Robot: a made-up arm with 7 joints. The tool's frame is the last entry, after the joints.
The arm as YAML. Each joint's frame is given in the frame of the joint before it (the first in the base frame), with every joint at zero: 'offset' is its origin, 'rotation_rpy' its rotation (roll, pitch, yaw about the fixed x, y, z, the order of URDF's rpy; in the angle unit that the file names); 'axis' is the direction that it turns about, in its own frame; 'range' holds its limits. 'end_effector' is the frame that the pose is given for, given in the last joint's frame.
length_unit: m
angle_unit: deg
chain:
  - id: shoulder
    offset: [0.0, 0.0, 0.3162]
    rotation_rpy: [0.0, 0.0, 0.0]
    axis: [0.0, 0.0, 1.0]
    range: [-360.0, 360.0]
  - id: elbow
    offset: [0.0, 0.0, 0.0]
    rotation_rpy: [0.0, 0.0, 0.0]
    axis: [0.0, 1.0, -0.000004]
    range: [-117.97, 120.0]
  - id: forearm
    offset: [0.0, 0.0, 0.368]
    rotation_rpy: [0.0, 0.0, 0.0]
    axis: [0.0, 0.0, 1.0]
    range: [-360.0, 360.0]
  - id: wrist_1
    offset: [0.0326, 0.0, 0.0]
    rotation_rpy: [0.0, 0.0, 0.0]
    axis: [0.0, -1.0, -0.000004]
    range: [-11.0, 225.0]
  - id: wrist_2
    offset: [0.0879, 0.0, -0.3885]
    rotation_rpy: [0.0, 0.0, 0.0]
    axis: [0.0, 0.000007, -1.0]
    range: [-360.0, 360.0]
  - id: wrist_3
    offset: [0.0, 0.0, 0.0]
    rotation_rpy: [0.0, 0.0, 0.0]
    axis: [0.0, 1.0, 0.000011]
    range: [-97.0, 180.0]
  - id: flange
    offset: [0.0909, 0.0, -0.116]
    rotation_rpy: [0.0, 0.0, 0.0]
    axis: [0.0, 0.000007, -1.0]
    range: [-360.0, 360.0]
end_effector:
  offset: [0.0, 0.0, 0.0]
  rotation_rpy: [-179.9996, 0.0, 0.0]
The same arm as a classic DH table. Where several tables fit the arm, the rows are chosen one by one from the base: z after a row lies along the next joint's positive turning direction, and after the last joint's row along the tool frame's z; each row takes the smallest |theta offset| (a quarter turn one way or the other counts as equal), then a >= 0, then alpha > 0; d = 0 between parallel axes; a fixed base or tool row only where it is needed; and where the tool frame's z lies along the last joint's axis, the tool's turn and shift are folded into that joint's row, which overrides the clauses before.
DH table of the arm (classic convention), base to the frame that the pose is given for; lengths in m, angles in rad. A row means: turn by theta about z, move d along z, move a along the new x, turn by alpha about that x. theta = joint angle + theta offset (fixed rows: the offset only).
shoulder: theta offset 0  d 0.3162  a 0  alpha -1.5708
elbow: theta offset 0  d 0  a 0  alpha 1.5708
forearm: theta offset 0  d 0.368  a 0.0326  alpha 1.5708
wrist_1: theta offset 0  d 0  a 0.0879  alpha 1.5708
wrist_2: theta offset 0  d 0.3885  a 0  alpha 1.5708
wrist_3: theta offset 0  d 0  a 0.0909  alpha -1.5708
flange: theta offset 0  d 0.116  a 0  alpha 0
Joint limits (rad, base to tool): -6.2832..6.2832 -2.059..2.0944 -6.2832..6.2832 -0.192..3.927 -6.2832..6.2832 -1.693..3.1416 -6.2832..6.2832

